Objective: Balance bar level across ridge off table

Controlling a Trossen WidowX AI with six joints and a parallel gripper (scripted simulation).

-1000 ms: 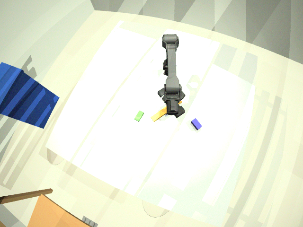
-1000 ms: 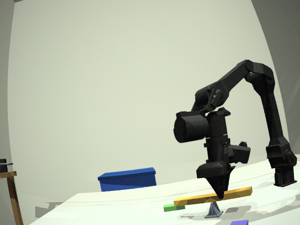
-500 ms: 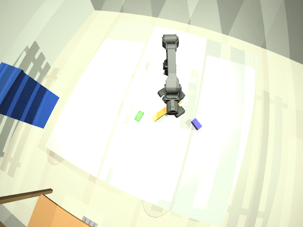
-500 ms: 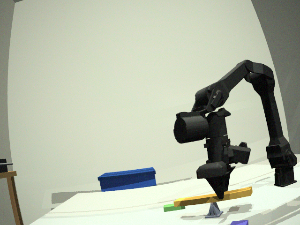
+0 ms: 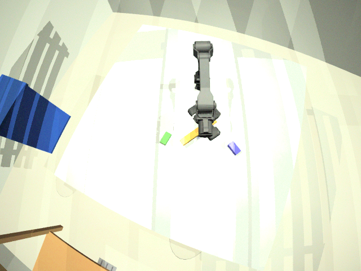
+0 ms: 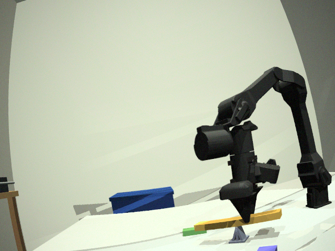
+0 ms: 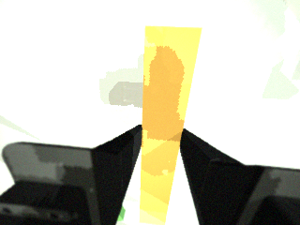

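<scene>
My gripper tip is 2 cm to the left of the bar and 2 cm short of it. Also, from my gripper tip: purple block (19 cm to the left, 4 cm ahead, 3 cm below); green block (17 cm to the right, 11 cm ahead, 4 cm below).
</scene>
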